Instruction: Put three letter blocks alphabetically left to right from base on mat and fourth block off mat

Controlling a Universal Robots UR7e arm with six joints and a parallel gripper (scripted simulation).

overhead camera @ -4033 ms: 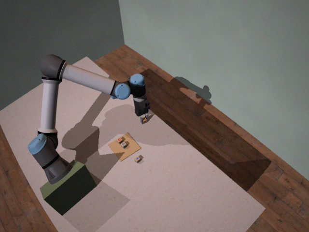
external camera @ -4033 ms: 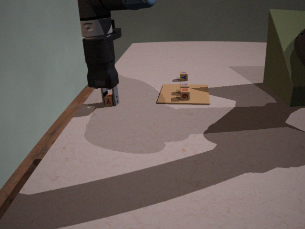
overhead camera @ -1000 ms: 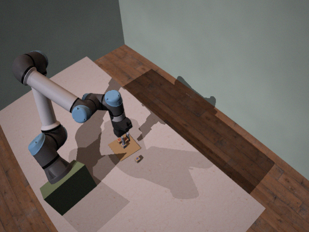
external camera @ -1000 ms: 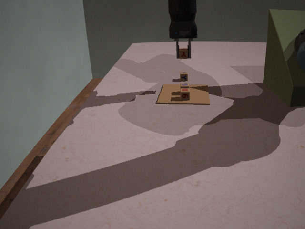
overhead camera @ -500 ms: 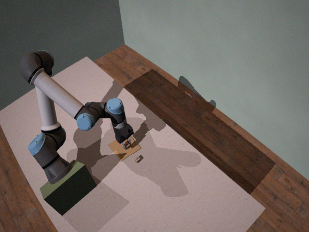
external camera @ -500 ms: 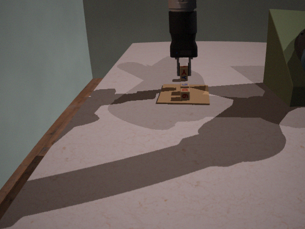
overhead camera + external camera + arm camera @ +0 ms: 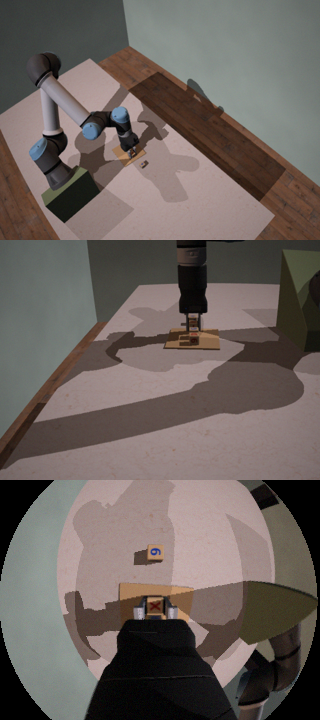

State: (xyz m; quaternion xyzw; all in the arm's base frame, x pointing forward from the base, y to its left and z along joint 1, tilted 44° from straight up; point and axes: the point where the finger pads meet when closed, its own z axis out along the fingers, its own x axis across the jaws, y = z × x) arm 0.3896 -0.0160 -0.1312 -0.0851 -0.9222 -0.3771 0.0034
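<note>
The tan mat is 10 mm ahead of my hand, 40 mm to the left of it and 30 mm below it.
</note>
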